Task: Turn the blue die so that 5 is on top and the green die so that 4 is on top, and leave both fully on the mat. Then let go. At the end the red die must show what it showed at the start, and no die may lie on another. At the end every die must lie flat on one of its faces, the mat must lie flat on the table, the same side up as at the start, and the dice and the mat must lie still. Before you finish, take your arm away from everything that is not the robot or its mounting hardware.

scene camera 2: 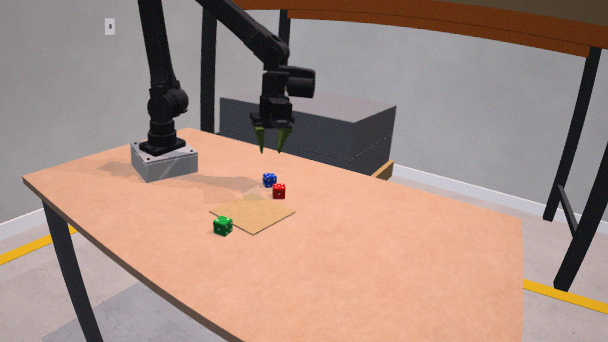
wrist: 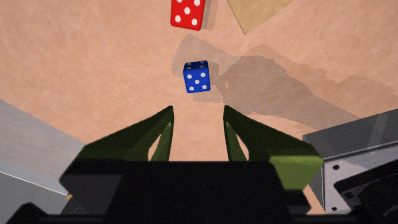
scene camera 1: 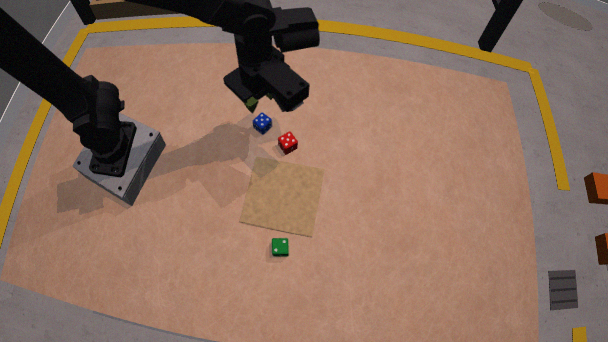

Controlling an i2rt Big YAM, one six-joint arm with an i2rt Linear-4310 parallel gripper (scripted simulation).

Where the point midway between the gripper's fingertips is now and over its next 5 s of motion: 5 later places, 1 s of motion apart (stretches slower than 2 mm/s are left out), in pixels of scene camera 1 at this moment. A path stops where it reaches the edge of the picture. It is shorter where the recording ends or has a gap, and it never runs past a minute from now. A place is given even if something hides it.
My gripper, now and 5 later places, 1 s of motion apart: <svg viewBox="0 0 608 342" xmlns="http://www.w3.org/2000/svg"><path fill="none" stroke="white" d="M259 104L259 112L261 117L262 119L262 126L262 101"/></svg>
